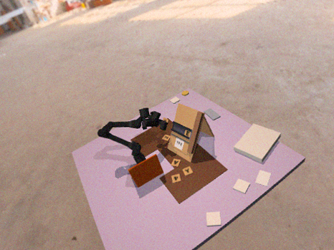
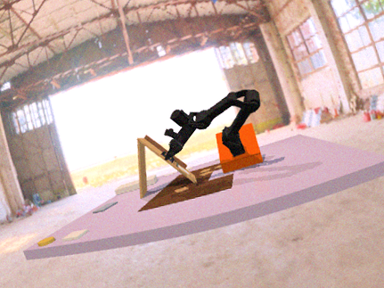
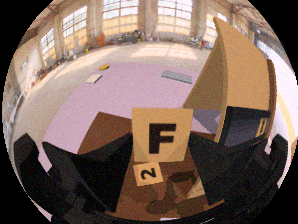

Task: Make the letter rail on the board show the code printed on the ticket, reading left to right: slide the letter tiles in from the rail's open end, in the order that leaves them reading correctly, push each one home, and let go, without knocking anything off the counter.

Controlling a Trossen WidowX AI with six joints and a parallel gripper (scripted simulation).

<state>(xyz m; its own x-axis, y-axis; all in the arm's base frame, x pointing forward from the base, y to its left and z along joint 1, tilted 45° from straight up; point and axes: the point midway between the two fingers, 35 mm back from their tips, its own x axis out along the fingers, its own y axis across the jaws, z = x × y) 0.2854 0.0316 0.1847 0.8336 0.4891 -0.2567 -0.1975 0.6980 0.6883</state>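
Now: gripper tip 2 cm past the white ticket, 19 cm to the left of it and 8 cm above it. Also, from my gripper tip: cream slab (41 cm ahead, 53 cm to the right, 14 cm below); then brown mat (12 cm behind, 17 cm to the right, 16 cm below); then grey plate (41 cm ahead, 4 cm to the right, 15 cm below).
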